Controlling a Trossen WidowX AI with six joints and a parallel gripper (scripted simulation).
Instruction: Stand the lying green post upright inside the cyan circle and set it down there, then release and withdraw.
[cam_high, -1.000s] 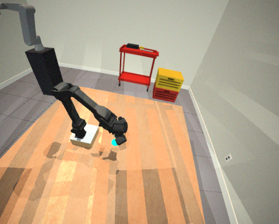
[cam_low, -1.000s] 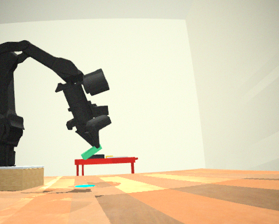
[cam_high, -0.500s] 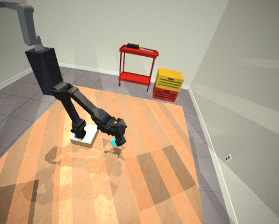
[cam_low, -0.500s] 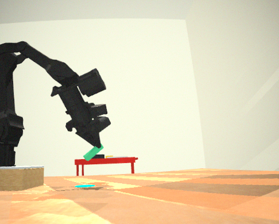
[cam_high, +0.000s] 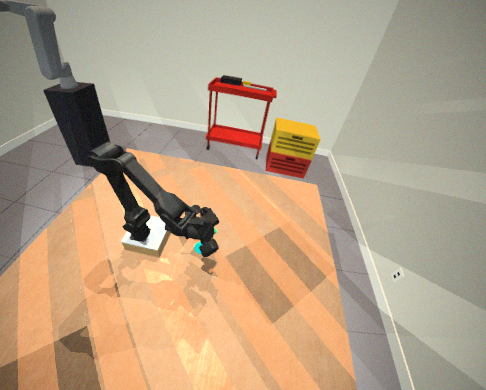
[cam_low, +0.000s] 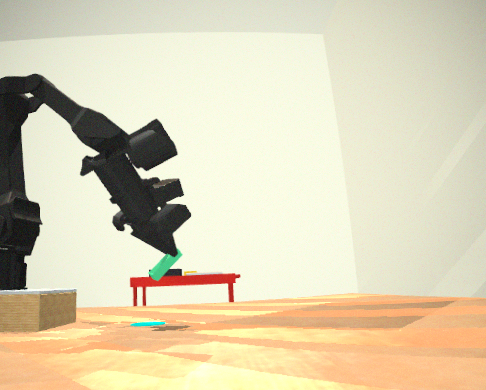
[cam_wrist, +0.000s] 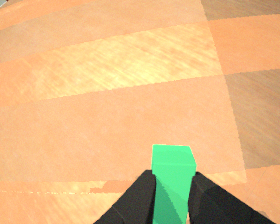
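Now: the cyan circle 12 cm below my gripper tip, 5 cm behind it and 1 cm to the right of it. From my gripper tip the other things lie so: green post: 2 cm below, 1 cm behind.
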